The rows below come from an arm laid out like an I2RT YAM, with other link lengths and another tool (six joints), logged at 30 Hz.
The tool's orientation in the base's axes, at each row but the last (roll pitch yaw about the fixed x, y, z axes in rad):
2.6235 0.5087 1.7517
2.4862 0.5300 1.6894
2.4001 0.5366 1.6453
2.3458 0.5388 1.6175
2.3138 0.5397 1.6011
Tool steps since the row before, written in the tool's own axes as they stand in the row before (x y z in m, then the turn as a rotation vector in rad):
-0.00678 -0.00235 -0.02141 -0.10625 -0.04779 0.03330
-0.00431 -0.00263 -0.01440 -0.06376 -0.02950 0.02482
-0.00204 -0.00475 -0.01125 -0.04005 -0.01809 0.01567
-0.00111 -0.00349 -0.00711 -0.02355 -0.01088 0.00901
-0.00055 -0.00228 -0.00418 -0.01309 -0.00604 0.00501
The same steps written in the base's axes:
-0.01290 0.00025 0.01853 -0.00331 -0.12098 0.00581
-0.01093 -0.00005 0.01065 0.00056 -0.07451 -0.00026
-0.01113 0.00002 0.00542 0.00072 -0.04665 0.00004
-0.00753 -0.00003 0.00270 0.00011 -0.02746 0.00000
-0.00462 -0.00002 0.00127 0.00007 -0.01526 0.00000

